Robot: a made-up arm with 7 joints. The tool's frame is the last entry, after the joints.
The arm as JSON. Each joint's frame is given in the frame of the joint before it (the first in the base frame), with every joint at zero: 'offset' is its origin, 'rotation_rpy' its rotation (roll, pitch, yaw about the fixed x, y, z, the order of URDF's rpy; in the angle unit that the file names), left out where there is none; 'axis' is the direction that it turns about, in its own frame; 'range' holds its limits. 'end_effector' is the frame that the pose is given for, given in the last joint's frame.
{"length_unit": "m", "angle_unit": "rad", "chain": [
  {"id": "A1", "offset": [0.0, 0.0, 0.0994], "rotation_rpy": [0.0, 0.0, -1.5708], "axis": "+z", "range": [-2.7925, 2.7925]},
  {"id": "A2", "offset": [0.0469, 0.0, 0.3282], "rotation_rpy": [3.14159, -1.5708, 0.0], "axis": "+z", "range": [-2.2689, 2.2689]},
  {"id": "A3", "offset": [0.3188, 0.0, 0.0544], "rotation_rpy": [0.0, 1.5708, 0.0], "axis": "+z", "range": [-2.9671, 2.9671]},
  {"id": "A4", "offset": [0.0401, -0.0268, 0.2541], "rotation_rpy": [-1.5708, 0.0, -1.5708], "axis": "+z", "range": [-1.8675, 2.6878]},
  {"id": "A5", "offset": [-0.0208, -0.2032, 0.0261], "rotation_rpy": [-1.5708, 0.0, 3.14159], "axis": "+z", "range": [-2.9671, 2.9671]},
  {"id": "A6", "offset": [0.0, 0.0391, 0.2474], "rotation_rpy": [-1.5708, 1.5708, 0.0], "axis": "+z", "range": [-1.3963, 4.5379]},
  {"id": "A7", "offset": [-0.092, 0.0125, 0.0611], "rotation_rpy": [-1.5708, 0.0, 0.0], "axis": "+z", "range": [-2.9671, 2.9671]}
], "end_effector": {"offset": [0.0, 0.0, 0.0], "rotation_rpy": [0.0, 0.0, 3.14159]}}
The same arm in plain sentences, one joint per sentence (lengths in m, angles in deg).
The arm has seven revolute joints in a row. What follows holds with every joint at zero, and every direction is one of the base frame's. Joint 1 sits 0.0994 m along +z from the base frame's origin and rotates about +z, from -160 to 160 deg. Joint 2 sits 0.0469 m along -y and 0.3282 m along +z from joint 1 and rotates about -y, from -130 to 130 deg. Joint 3 sits 0.0544 m along -y and 0.3188 m along +z from joint 2 and rotates about +z, from -170 to 170 deg. Joint 4 sits 0.0268 m along +x and 0.0401 m along +y and 0.2541 m along +z from joint 3 and rotates about +y, from -107 to 154 deg. Joint 5 sits 0.0208 m along -x and 0.0261 m along +y and 0.2032 m along +z from joint 4 and rotates about +z, from -170 to 170 deg. Joint 6 sits 0.0391 m along -y and 0.2474 m along +z from joint 5 and rotates about -y, from -80 to 260 deg. Joint 7 sits 0.0125 m along +x and 0.0611 m along -y and 0.092 m along +z from joint 6 and rotates about +x, from -170 to 170 deg. The tool frame, which is the frame that the pose is given for, sits at the same point as joint 7; its axes are the base frame's turned by roll 180, pitch -90 and yaw 0 deg (as in URDF: about the fixed x, then y, then z).
